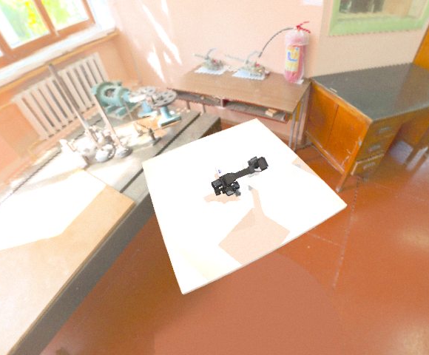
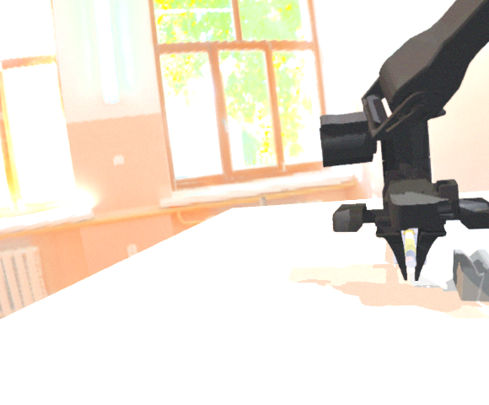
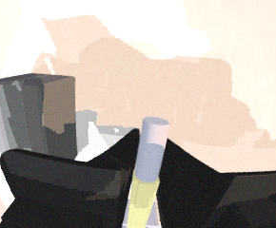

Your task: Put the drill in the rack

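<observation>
The drill is 4 cm to the right of my gripper tip, 4 cm above it and 1 cm behind it. Also, from my gripper tip: holder block 16 cm to the right, 4 cm behind, 4 cm above; grey v-notched rack 7 cm behind, 2 cm to the left, 1 cm above.
</observation>
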